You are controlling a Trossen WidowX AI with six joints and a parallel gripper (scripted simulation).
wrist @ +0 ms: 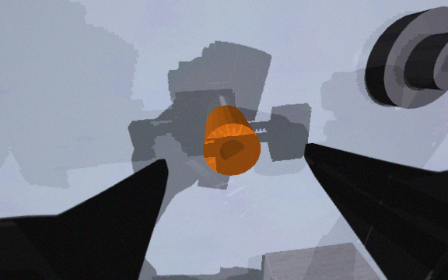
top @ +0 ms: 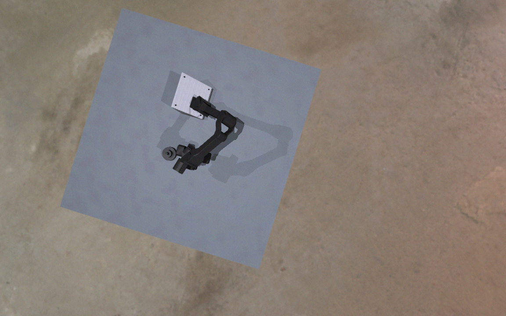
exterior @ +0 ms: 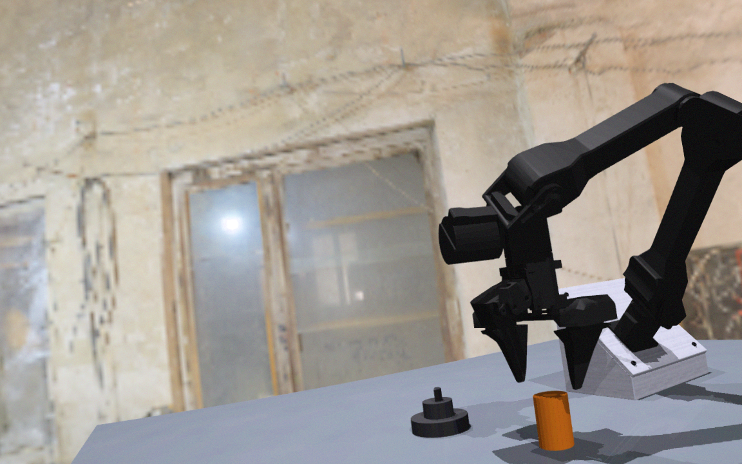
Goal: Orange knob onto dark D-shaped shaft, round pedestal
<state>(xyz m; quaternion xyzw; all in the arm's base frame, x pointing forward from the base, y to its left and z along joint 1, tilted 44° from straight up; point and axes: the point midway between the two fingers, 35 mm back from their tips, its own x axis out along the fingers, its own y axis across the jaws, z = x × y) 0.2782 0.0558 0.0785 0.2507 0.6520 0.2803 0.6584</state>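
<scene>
Right now the orange knob is 40 mm below my gripper tip. The rest, counted from my gripper tip: dark pedestal: 50 mm ahead, 180 mm to the right, 40 mm below.
</scene>
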